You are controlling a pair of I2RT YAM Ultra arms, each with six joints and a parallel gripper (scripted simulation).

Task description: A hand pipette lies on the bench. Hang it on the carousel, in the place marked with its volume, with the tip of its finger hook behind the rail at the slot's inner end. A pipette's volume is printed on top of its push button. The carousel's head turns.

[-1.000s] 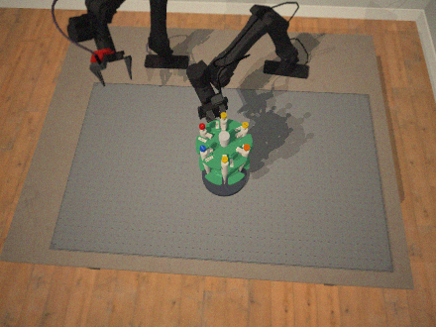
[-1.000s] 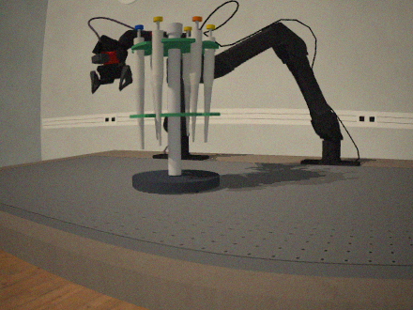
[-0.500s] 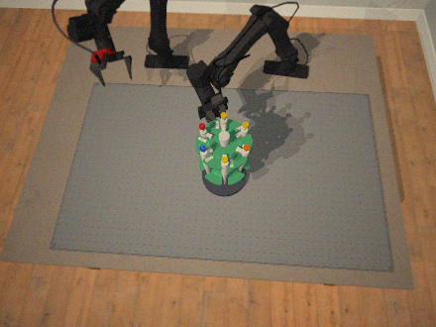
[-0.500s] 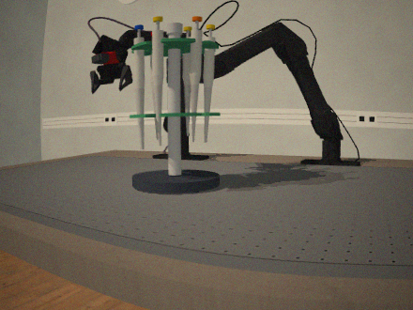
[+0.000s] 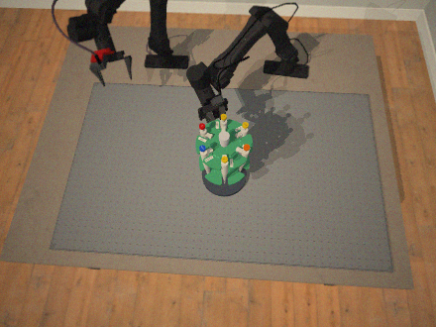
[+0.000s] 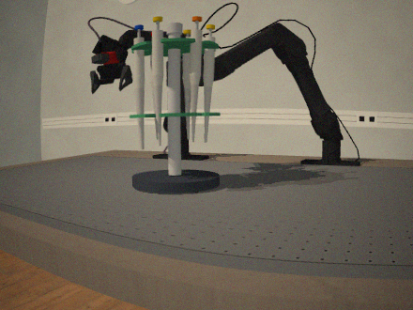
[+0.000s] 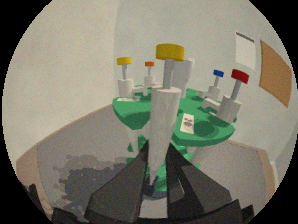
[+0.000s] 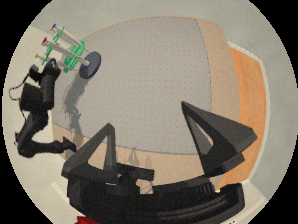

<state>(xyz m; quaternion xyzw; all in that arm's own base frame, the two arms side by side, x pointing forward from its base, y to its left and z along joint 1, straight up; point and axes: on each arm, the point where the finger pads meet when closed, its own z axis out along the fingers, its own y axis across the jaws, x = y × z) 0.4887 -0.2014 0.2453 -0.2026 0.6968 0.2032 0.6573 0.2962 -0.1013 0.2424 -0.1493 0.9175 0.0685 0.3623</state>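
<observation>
My left gripper is now 20 mm short of the pipette and 20 mm above it.
</observation>
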